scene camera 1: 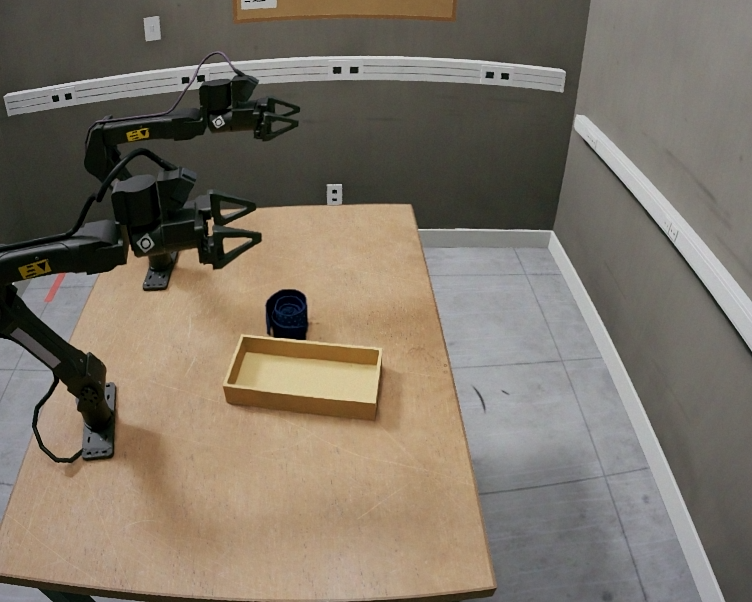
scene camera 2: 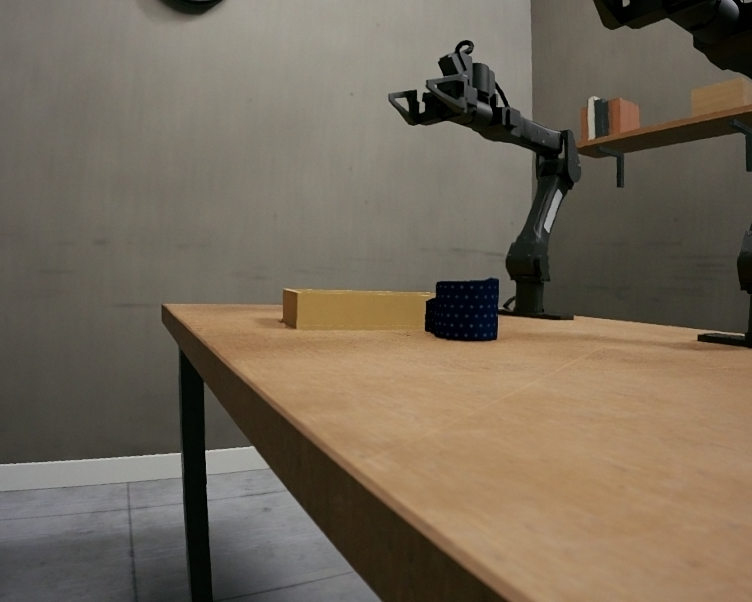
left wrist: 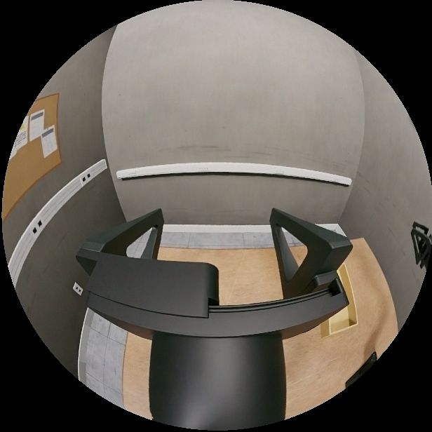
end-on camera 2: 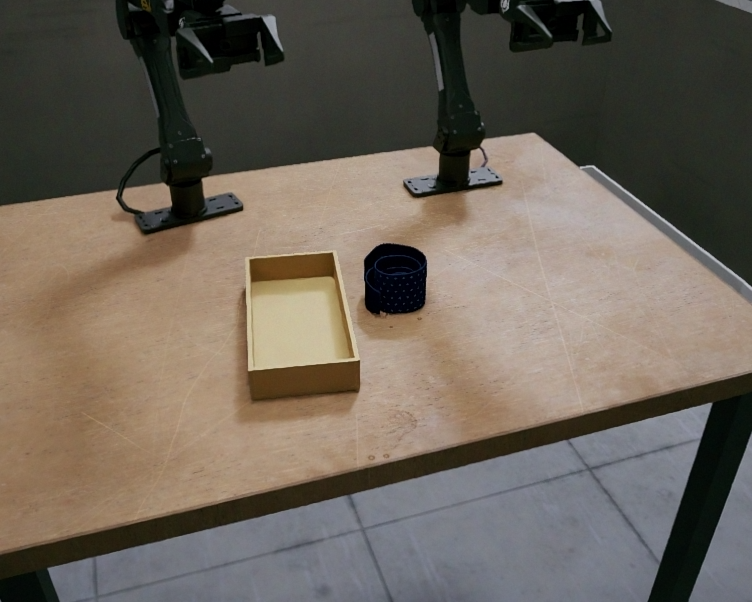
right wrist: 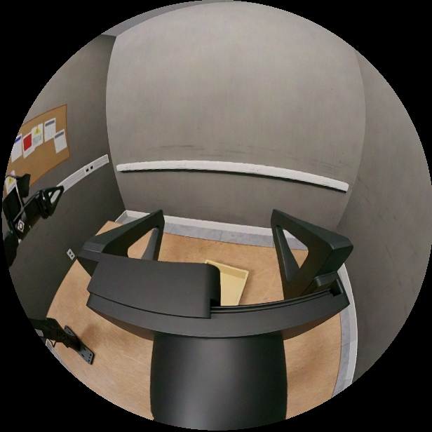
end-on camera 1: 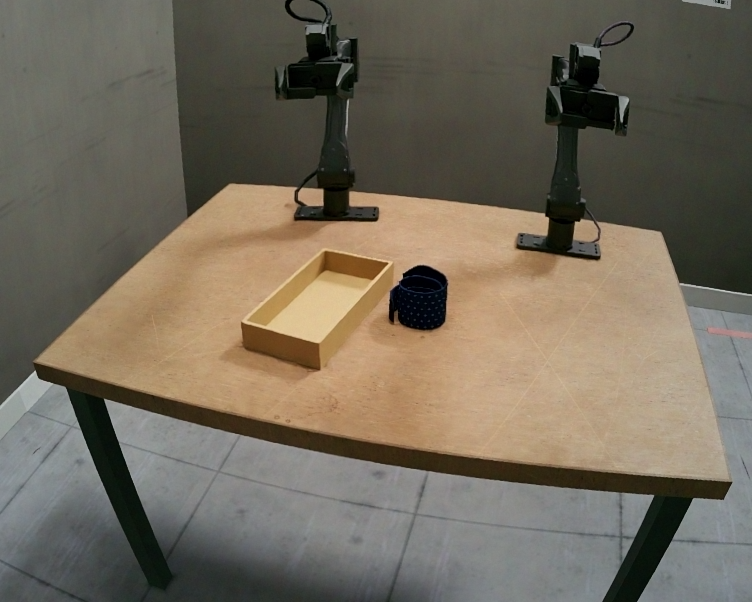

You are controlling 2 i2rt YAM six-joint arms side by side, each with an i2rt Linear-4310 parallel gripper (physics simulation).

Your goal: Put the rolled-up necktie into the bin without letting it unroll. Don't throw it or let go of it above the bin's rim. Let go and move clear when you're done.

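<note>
The navy dotted necktie (scene camera 1: pixel 287 317) (scene camera 2: pixel 467 310) (end-on camera 1: pixel 423 307) (end-on camera 2: pixel 401 291) stands rolled up, coil openings facing upward, on the table beside the bin. Its outer end shows as an edge at the roll's side. The shallow yellow bin (scene camera 1: pixel 301 401) (scene camera 2: pixel 357 309) (end-on camera 1: pixel 282 344) (end-on camera 2: pixel 304 381) (left wrist: pixel 350 292) (right wrist: pixel 232 287) is empty. My left gripper (scene camera 1: pixel 298 118) (end-on camera 1: pixel 586 116) (end-on camera 2: pixel 577 40) (left wrist: pixel 216 214) is open, high above the table. My right gripper (scene camera 1: pixel 258 220) (scene camera 2: pixel 408 94) (end-on camera 1: pixel 313 81) (end-on camera 2: pixel 243 59) (right wrist: pixel 217 215) is open, also high. The necktie does not show in either wrist view.
The wooden table (scene camera 1: pixel 250 502) (scene camera 2: pixel 564 439) (end-on camera 1: pixel 533 401) (end-on camera 2: pixel 501 364) carries both arm bases, the left base (scene camera 1: pixel 159 280) (end-on camera 1: pixel 558 246) (end-on camera 2: pixel 452 180) and the right base (scene camera 1: pixel 99 433) (end-on camera 1: pixel 336 214) (end-on camera 2: pixel 188 213). A wall shelf (scene camera 2: pixel 664 133) holds books and a box.
</note>
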